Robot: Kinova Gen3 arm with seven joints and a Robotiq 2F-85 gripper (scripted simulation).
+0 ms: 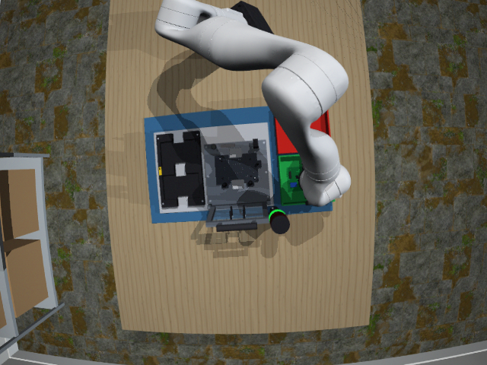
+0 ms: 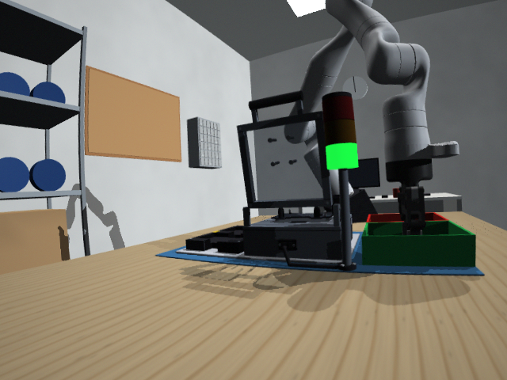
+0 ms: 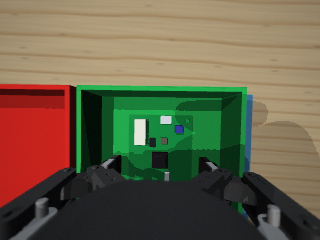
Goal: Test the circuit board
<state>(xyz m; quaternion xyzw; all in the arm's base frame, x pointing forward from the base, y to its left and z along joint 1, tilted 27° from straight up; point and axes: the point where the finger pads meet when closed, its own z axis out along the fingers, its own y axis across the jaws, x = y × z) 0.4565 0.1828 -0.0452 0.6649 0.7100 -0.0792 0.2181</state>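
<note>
The green bin is right at my hand. Also, from my hand: black hook (14 cm to the right, 10 cm behind, 7 cm above); green circuit board (1 cm below); red bin (15 cm behind).
</note>
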